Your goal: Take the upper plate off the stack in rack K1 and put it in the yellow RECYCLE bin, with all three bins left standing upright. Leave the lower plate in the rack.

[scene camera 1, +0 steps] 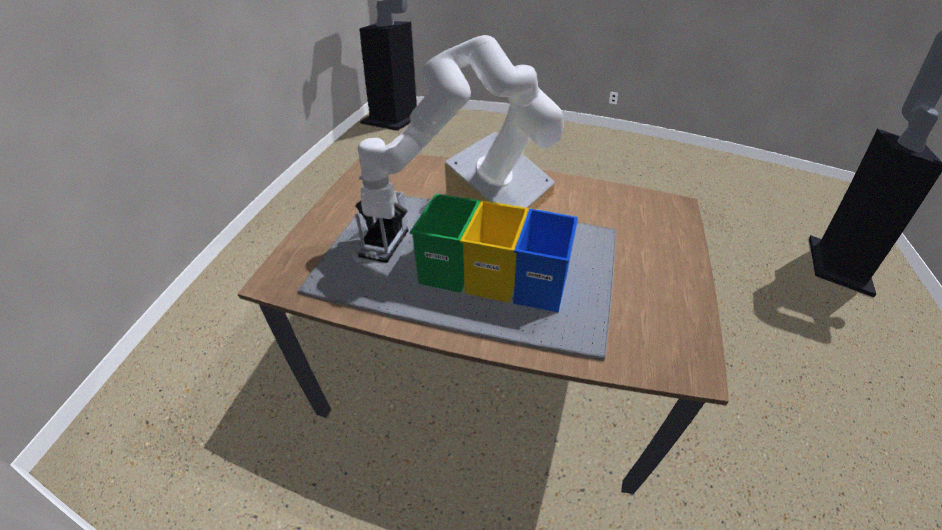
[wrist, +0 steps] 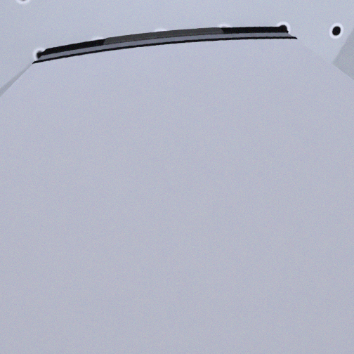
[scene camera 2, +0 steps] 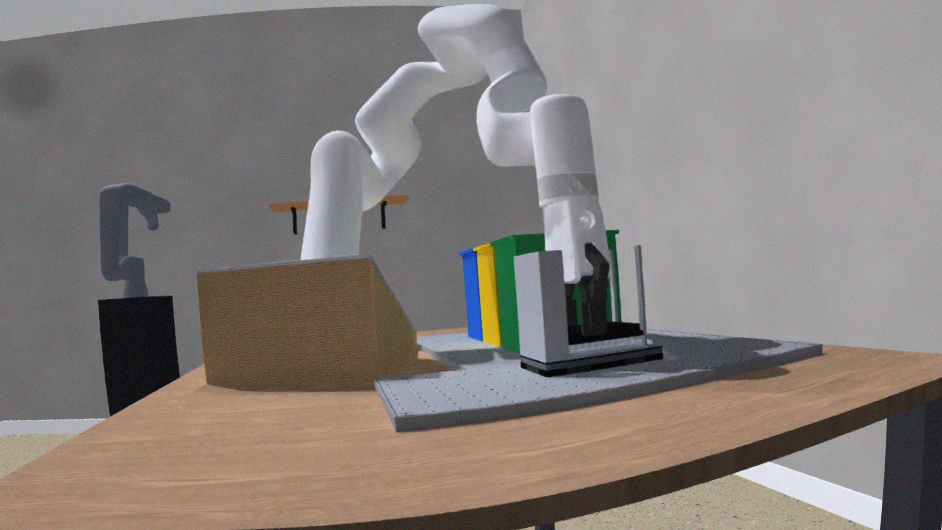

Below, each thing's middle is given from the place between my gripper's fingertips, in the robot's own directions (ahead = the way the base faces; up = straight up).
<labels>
I see the black plate point(scene camera 2: 616, 330) right at my hand. The rest, counted from my hand: green bin point(scene camera 1: 437, 233) (10 mm ahead, 240 mm to the left, 50 mm above); yellow recycle bin point(scene camera 1: 489, 241) (10 mm behind, 370 mm to the left, 50 mm above); pale plate point(scene camera 2: 615, 344) (20 mm below).
</labels>
